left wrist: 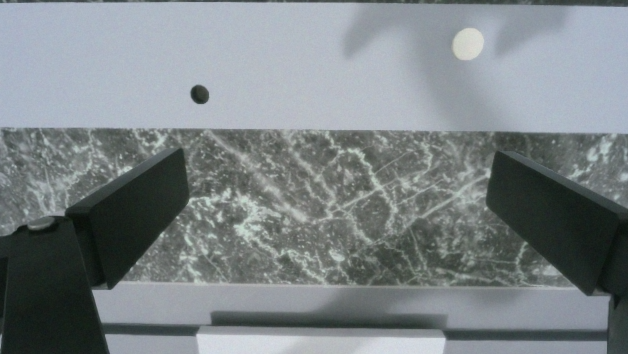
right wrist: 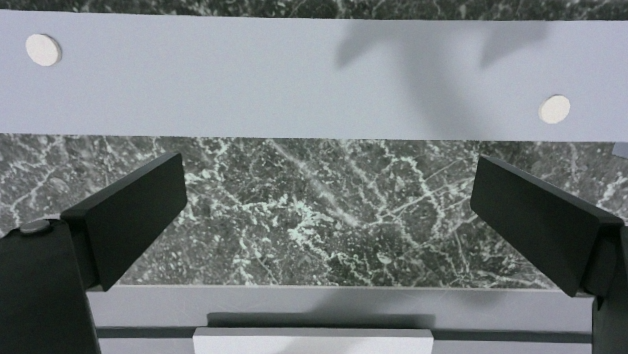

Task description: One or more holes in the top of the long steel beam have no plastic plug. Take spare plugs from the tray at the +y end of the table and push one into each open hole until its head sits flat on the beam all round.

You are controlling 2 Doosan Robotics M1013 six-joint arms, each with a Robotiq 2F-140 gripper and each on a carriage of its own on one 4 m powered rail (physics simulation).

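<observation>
The long steel beam [left wrist: 100,55] [right wrist: 225,75] runs across the upper part of both views. In the left wrist view an open hole [left wrist: 199,94] shows as a dark circle at the left, and a white plug head [left wrist: 468,44] sits in the beam at the right. In the right wrist view one plug head [right wrist: 44,50] sits at the far left and another plug head [right wrist: 554,109] at the right. My left gripper [left wrist: 337,175] is open and empty, above the table on the near side of the beam. My right gripper [right wrist: 329,180] is open and empty, likewise beside the beam. The plug tray does not show.
The dark marbled table [left wrist: 320,250] [right wrist: 320,255] lies under the beam. Along its near edge is a grey rail [left wrist: 160,302] [right wrist: 150,305], with a white block [left wrist: 320,342] [right wrist: 312,344] at the bottom of each view. A small grey piece [right wrist: 621,150] shows at the right edge. Gripper shadows fall on the beam.
</observation>
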